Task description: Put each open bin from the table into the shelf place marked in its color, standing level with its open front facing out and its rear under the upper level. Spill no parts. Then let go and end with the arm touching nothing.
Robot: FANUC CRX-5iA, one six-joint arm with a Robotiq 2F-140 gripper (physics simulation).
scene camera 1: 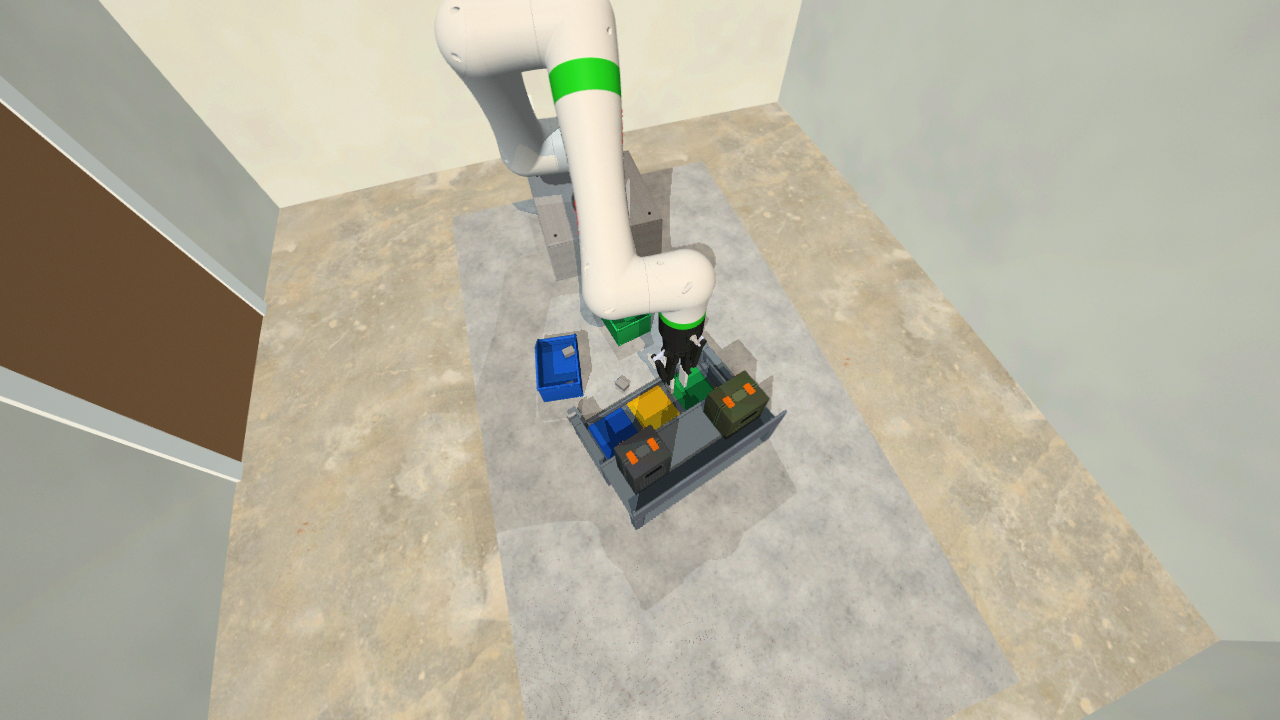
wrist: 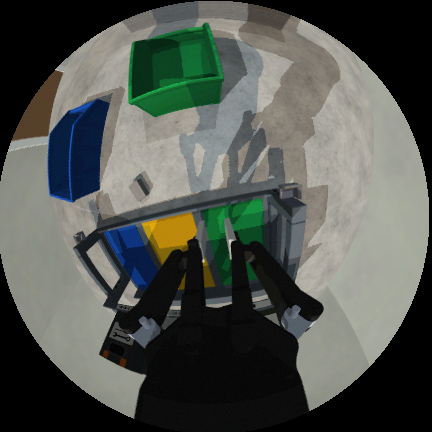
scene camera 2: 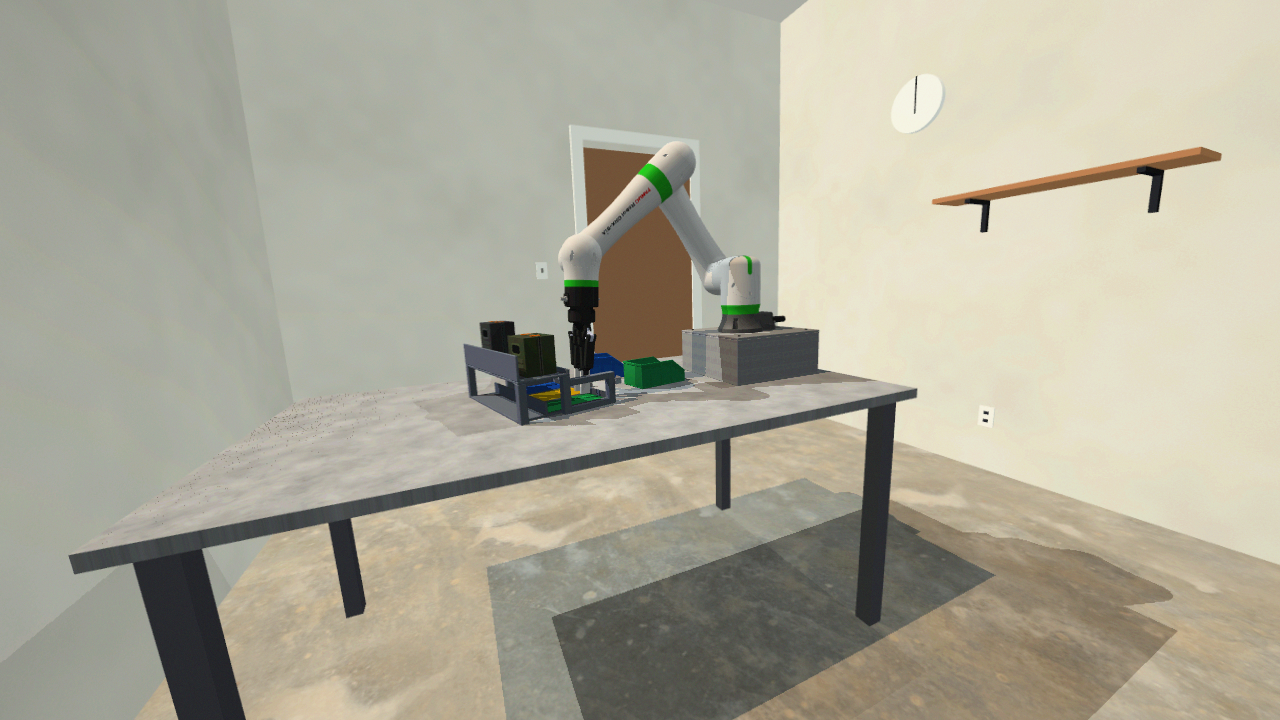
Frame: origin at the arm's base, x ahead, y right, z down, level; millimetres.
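Seen in the pictures: gripper, fingertip midpoint: (scene camera 1: 676, 386) (wrist: 214, 227) (scene camera 2: 582, 391); arm's base, origin of the base link: (scene camera 2: 740, 330).
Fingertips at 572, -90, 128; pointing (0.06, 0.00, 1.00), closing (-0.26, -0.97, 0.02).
Offsets run from my fingertips to a thing's top centre, as dx, dy, dz. "spot": to the spot under its first point.
My gripper (scene camera 1: 677, 379) (scene camera 2: 584, 380) (wrist: 214, 227) points down, its fingers parted by a narrow gap with nothing between them. They are low over the shelf's lower level, near the border of the yellow place (scene camera 1: 653, 407) (wrist: 172, 231) and green place (scene camera 1: 691, 388) (wrist: 250, 212); contact is unclear. A blue place (scene camera 1: 613, 432) (wrist: 132, 250) lies at the other end of the shelf (scene camera 1: 707, 477) (scene camera 2: 521, 401) (wrist: 190, 204). A green bin {spot: -170, +83, -37} (scene camera 1: 629, 329) (scene camera 2: 653, 371) (wrist: 175, 60) and a blue bin {spot: -129, +282, +16} (scene camera 1: 559, 367) (scene camera 2: 608, 363) (wrist: 77, 150) stand on the table. A grey part {-167, +251, +0} (scene camera 1: 568, 351) lies in the blue bin.
A loose grey part {-41, +130, +3} (scene camera 1: 622, 383) (wrist: 141, 186) lies on the table before the shelf. A dark box {+213, +131, -206} (scene camera 1: 642, 458) (scene camera 2: 496, 334) (wrist: 120, 345) and an olive box {+135, -86, -180} (scene camera 1: 736, 402) (scene camera 2: 532, 354) stand on the upper level. Low rails and end frames border the lower level.
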